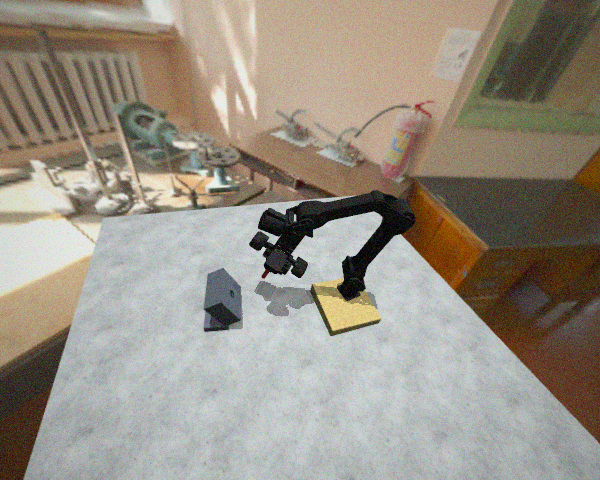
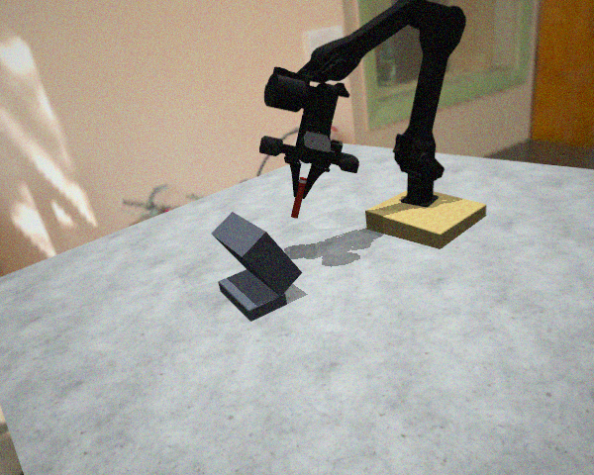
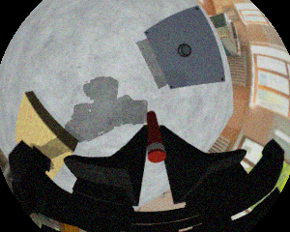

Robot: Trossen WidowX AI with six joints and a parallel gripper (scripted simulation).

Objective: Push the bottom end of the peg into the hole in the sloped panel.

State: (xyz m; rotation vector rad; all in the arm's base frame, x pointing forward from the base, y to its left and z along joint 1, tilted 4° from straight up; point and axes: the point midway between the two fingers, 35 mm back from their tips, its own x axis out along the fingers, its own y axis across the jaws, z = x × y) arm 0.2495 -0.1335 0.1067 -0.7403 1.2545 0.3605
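Now: gripper tip 15 cm short of the grey sloped panel, 1 cm to the right of it and 4 cm above it. From my gripper tip the other things lie so: red round peg 1 cm behind, 2 cm above; grey foot plate 17 cm ahead, 12 cm below.
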